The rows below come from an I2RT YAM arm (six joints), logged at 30 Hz.
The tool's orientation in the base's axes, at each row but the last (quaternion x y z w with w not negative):
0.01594 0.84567 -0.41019 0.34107
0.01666 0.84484 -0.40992 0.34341
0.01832 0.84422 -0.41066 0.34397
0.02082 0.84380 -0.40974 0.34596
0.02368 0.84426 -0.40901 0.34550
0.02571 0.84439 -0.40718 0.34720
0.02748 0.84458 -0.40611 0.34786
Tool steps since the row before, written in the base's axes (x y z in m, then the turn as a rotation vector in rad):
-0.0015 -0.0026 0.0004 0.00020 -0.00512 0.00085
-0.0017 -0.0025 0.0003 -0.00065 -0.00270 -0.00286
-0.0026 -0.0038 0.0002 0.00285 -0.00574 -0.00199
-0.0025 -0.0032 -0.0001 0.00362 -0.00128 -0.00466
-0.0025 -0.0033 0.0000 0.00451 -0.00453 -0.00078
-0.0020 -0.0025 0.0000 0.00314 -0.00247 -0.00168
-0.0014 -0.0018 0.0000 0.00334 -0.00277 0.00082
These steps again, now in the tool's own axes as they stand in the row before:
0.0016 -0.0025 0.0008 0.00064 -0.00391 0.00335
0.0018 -0.0024 0.0007 0.00288 -0.00004 0.00276
0.0028 -0.0035 0.0011 0.00046 -0.00155 0.00651
0.0028 -0.0029 0.0009 0.00037 0.00346 0.00494
0.0027 -0.0030 0.0009 -0.00186 -0.00103 0.00608
0.0021 -0.0023 0.0006 -0.00077 0.00050 0.00424
0.0015 -0.0017 0.0005 -0.00237 -0.00130 0.00349

